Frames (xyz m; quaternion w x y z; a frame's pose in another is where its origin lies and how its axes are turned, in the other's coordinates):
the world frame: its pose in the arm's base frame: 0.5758 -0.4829 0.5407 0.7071 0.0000 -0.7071 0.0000
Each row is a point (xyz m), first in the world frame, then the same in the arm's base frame.
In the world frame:
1: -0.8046 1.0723 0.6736
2: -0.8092 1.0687 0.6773
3: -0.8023 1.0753 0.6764
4: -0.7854 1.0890 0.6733
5: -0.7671 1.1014 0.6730
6: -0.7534 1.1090 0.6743
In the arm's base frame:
1: -0.0978 0.5894 -0.2639
2: -0.1015 0.5858 -0.2685
3: -0.1006 0.5924 -0.2616
4: -0.0975 0.6061 -0.2447
5: -0.0972 0.6185 -0.2264
6: -0.0985 0.6261 -0.2127

